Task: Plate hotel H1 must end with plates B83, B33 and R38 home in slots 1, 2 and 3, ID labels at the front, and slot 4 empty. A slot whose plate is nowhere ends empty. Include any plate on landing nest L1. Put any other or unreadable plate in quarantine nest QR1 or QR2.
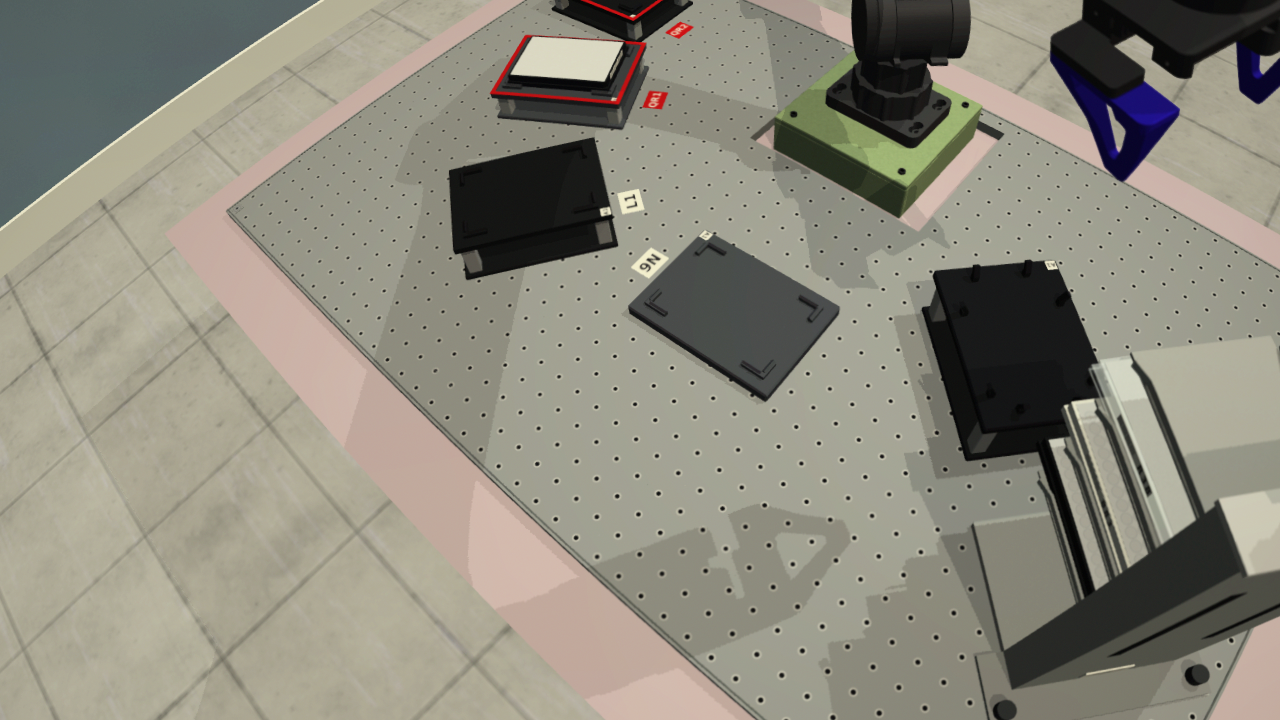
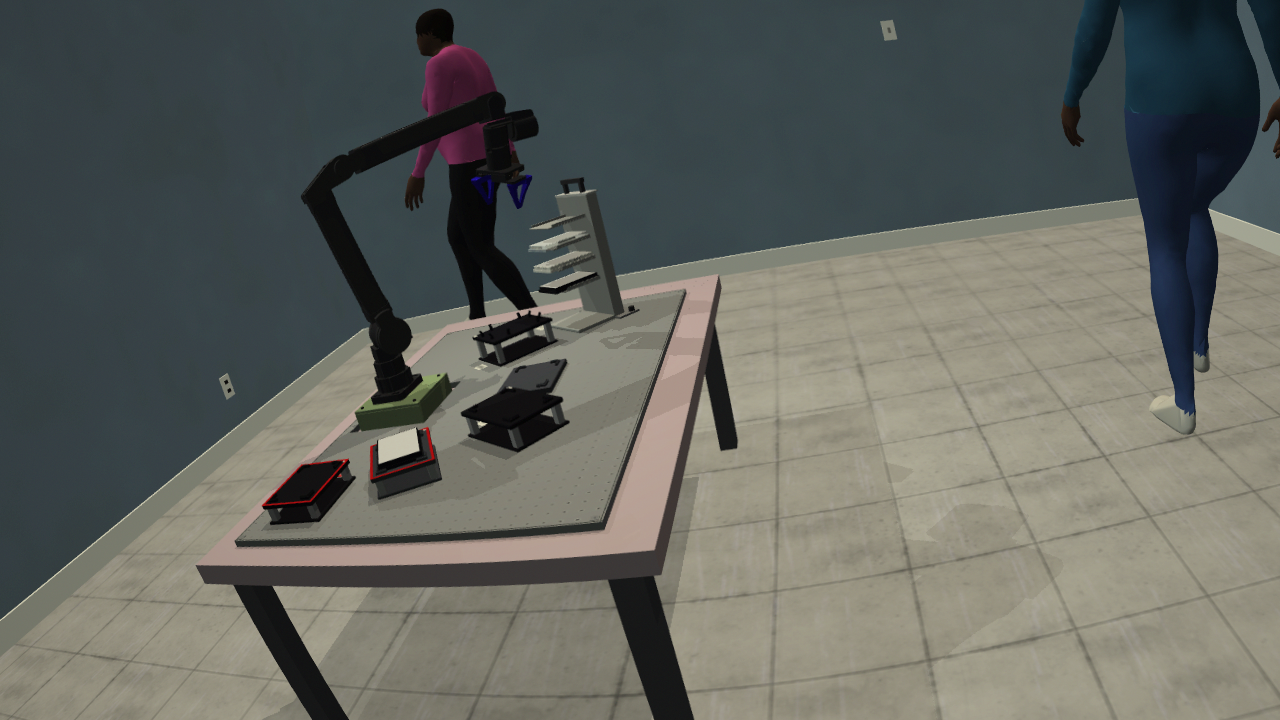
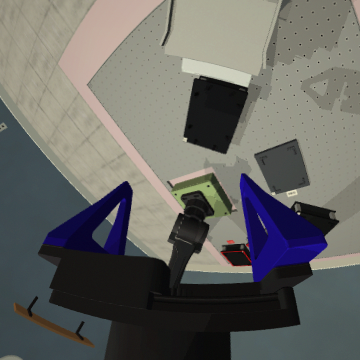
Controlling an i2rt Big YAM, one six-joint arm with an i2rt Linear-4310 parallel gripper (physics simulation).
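Where they show: gripper, fingertip midpoint: point(image 1: 1184, 134) point(image 2: 504, 206) point(image 3: 182, 182); arm's base at its link origin: point(image 1: 887, 107) point(image 2: 398, 392) point(image 3: 197, 203).
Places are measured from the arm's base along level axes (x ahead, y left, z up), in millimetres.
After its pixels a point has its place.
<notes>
Plate hotel H1 point(image 1: 1145, 573) @[z 201, x 424, y 407 mm] point(image 2: 601, 259) @[z 114, x 419, y 404 mm] point(image 3: 225, 35) @[z 227, x 320, y 384 mm] stands at the table's far end. Its top shelf looks bare; the three levels below hold plates, two pale and a dark one point(image 2: 569, 283) @[z 80, x 340, y 359 mm] lowest. The ID labels are too small or hidden to read. My gripper point(image 1: 1190, 138) @[z 309, x 249, y 301 mm] point(image 2: 503, 205) @[z 309, x 249, y 301 mm] point(image 3: 182, 182) @[z 309, x 249, y 301 mm] is open and empty, high above the table on the arm-base side of the hotel. Landing nest L1 point(image 1: 528, 197) @[z 13, x 359, y -200 mm] point(image 2: 512, 407) @[z 13, x 363, y -222 mm] is black and bears no plate. Nest QR1 point(image 1: 505, 87) @[z 5, x 249, y -372 mm] point(image 2: 375, 479) @[z 1, x 169, y -434 mm] holds a white-topped plate point(image 1: 568, 59) @[z 17, x 177, y -334 mm] point(image 2: 398, 445) @[z 18, x 178, y -340 mm]. Nest QR2 point(image 2: 307, 483) @[z 3, x 10, y -432 mm] looks empty.
A black stand with upright pegs point(image 1: 1020, 340) @[z 23, x 204, y 268 mm] point(image 2: 514, 329) @[z 23, x 216, y 246 mm] point(image 3: 215, 115) @[z 23, x 214, y 272 mm] stands close to the hotel, near the gripper. A low grey nest labelled N6 point(image 1: 733, 313) @[z -25, x 318, y 38 mm] point(image 3: 284, 167) @[z -25, x 317, y 43 mm] lies mid-table. The green arm base point(image 1: 881, 165) @[z -1, x 84, y 46 mm] point(image 2: 402, 407) @[z -5, x 54, y -88 mm] point(image 3: 220, 195) @[z -14, x 92, y 3 mm] is at the table edge. Two people stand beyond the table.
</notes>
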